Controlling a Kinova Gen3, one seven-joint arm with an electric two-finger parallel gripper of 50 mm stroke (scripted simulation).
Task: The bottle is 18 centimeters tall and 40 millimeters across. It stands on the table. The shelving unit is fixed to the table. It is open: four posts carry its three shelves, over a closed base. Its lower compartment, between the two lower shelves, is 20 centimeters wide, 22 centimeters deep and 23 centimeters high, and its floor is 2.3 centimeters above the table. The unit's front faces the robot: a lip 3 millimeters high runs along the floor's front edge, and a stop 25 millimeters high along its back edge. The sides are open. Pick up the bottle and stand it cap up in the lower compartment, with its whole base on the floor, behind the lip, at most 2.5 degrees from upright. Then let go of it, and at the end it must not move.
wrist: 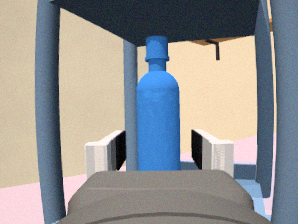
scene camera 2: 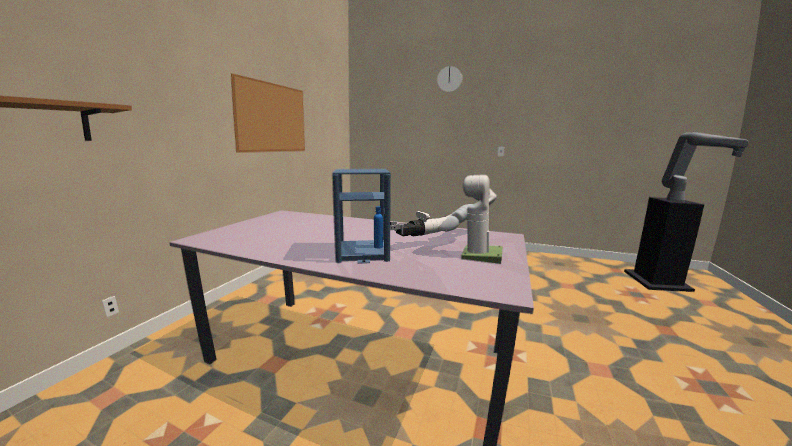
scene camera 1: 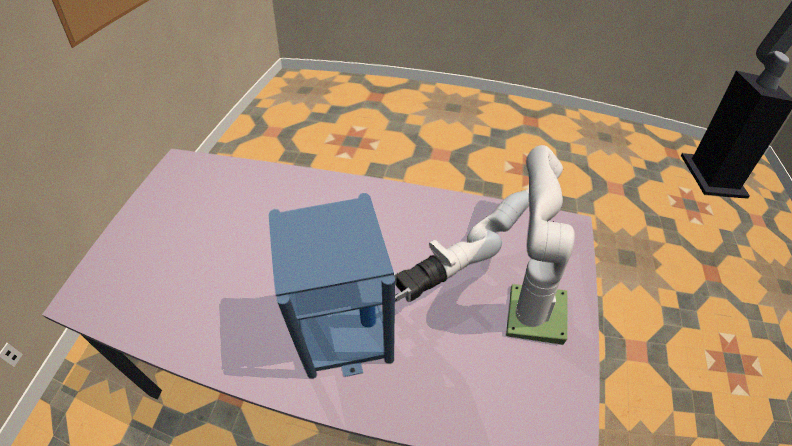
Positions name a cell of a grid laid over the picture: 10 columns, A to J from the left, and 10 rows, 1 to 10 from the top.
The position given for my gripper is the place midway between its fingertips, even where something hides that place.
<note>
In view: my gripper (scene camera 1: E7) and a blue bottle (wrist: F5).
My gripper also shows in the wrist view (wrist: F7).
</note>
